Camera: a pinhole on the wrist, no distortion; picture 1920 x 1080 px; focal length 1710.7 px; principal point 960.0 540.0 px. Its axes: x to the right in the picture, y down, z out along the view. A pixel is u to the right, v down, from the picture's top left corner.
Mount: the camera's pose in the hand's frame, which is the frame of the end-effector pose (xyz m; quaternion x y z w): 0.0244 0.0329 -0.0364 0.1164 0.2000 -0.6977 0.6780
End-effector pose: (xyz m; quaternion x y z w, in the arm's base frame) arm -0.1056 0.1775 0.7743 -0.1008 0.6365 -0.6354 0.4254
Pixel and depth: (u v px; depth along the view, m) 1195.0 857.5 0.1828
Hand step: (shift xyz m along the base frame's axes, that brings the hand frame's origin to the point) -0.0011 -0.1441 0.0495
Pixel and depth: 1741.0 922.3 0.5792
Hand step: -0.0788 -0.4672 0.3858
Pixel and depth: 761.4 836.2 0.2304
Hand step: 0.0440 -0.1954 0.0315
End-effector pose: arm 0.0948 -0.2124 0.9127 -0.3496 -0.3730 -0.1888 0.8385
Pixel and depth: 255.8 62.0 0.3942
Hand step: -0.2149 0.2968 0.1623
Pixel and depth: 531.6 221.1 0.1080
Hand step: -0.0194 0.0598 0.0443
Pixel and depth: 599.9 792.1 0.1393
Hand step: -0.0094 0.0669 0.0942
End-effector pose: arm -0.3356 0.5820 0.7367 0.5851 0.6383 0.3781 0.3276
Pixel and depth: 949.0 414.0 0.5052
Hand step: 0.2654 0.0787 -0.3692
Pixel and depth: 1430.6 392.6 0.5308
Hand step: 0.1590 0.0568 -0.4750
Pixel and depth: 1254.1 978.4 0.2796
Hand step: 0.0795 0.1370 -0.2036
